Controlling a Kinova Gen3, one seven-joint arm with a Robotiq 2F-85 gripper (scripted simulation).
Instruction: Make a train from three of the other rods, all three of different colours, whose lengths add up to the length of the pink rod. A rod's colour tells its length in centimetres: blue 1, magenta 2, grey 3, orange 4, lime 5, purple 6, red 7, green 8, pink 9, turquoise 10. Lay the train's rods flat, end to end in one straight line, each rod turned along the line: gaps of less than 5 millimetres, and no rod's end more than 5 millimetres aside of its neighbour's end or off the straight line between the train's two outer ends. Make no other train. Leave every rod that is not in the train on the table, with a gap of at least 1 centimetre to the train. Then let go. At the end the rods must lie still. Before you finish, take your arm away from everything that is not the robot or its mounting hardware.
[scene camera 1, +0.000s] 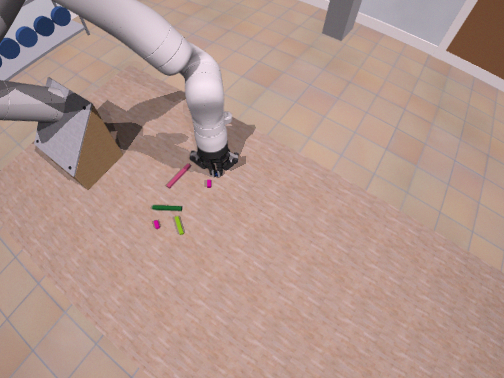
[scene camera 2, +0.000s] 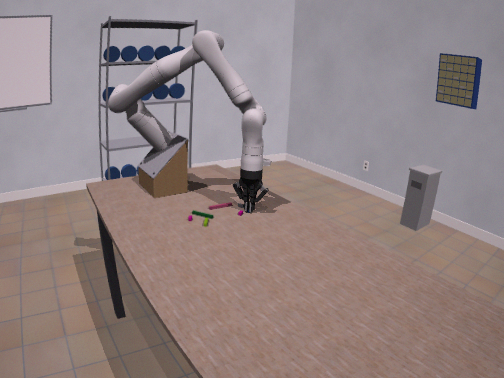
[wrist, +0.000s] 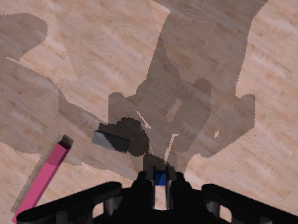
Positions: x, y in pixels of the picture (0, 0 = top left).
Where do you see my gripper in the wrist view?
160, 176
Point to my gripper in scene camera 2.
At 249, 211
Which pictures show my gripper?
Scene camera 1, scene camera 2 and the wrist view: all of them.
